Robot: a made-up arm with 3 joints.
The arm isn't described. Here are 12 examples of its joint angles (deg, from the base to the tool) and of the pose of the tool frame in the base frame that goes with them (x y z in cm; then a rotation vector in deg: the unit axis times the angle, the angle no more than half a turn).
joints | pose
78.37 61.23 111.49 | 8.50 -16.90 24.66 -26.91 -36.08 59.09
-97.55 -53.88 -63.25 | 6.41 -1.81 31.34 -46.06 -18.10 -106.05
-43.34 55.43 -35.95 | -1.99 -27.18 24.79 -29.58 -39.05 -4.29
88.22 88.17 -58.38 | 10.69 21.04 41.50 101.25 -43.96 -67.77
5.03 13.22 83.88 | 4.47 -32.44 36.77 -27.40 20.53 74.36
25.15 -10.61 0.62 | -13.42 -10.91 36.89 38.97 33.64 2.48
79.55 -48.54 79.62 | 1.25 -6.79 17.70 90.13 -5.70 102.09
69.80 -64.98 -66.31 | 10.35 -12.03 54.87 61.71 121.65 -29.63
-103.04 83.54 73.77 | 2.86 -5.57 68.33 152.79 -30.50 -57.77
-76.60 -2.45 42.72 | -8.28 -17.87 60.03 -74.34 49.87 11.14
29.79 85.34 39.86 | 3.00 -22.56 16.67 -32.22 -42.90 18.95
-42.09 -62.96 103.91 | 6.24 -33.25 50.28 14.12 76.33 69.03
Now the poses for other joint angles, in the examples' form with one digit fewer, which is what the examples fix.
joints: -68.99 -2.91 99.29
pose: 9.5 -20.6 64.7 -72.0 84.6 61.9
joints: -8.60 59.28 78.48
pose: 3.2 -32.8 43.6 -78.1 1.3 59.0
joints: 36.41 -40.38 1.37
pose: -9.5 -15.8 44.6 60.3 61.6 10.0
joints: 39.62 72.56 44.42
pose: 0.7 -18.2 16.0 -17.9 -34.8 22.7
